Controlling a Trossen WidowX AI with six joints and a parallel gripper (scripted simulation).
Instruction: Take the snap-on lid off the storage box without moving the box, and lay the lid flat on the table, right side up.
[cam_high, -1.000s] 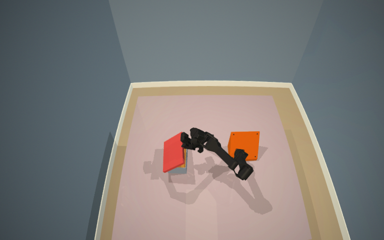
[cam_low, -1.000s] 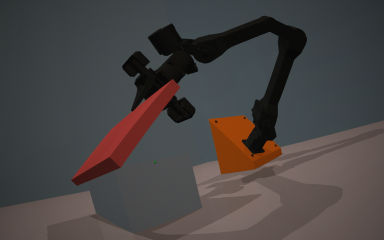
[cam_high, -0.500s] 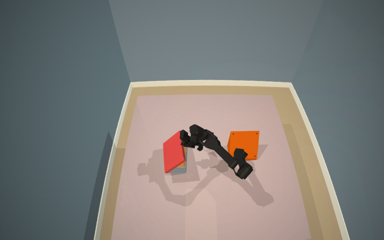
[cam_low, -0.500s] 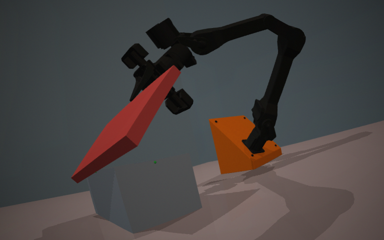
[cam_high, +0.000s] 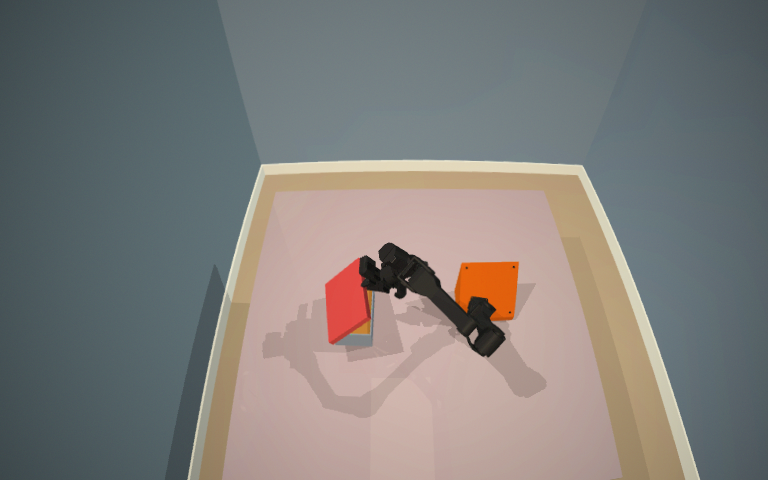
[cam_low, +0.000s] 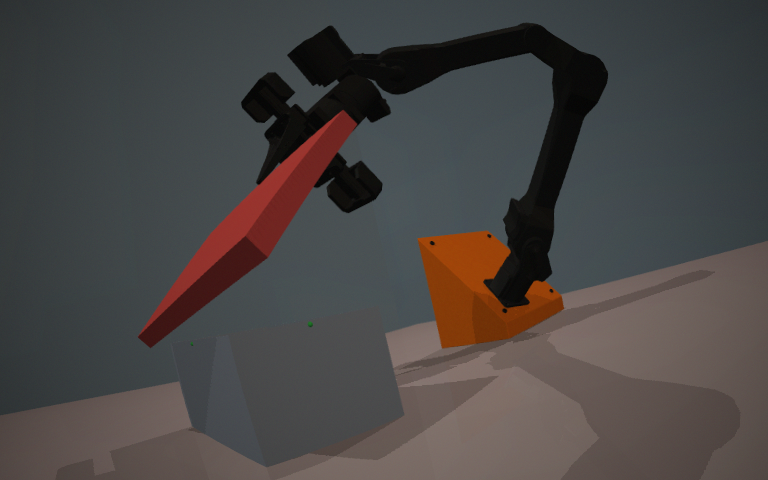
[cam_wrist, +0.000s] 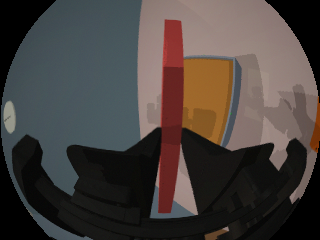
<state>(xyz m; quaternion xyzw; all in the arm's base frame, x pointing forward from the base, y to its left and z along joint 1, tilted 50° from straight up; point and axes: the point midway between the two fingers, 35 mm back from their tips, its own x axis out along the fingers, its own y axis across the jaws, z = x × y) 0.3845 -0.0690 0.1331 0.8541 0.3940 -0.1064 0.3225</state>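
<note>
Right now my gripper tip is 60 mm short of the red lid, 50 mm above it and 20 mm to the right of it. From my gripper tip the other things lie so: grey storage box (180 mm below, 40 mm ahead).
</note>
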